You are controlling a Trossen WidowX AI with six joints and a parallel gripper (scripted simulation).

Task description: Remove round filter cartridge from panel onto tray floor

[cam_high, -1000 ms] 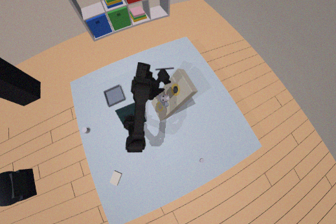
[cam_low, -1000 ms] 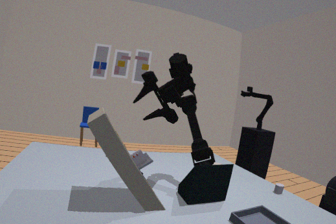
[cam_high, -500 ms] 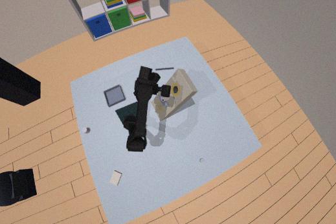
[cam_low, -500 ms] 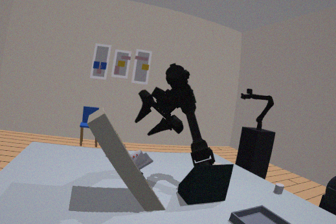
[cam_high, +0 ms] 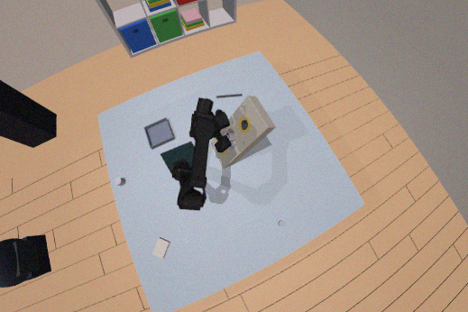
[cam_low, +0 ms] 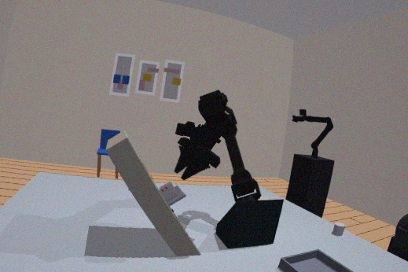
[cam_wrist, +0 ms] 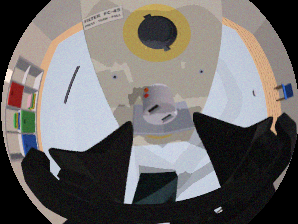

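Right now the round filter cartridge is 20 mm ahead of my gripper tip and 50 mm below it. From my gripper tip the other things lie so: grey tray: 340 mm behind, 260 mm to the left, 200 mm below; tan service panel: 70 mm ahead, 60 mm below; pale card: 520 mm behind, 360 mm to the right, 200 mm below.
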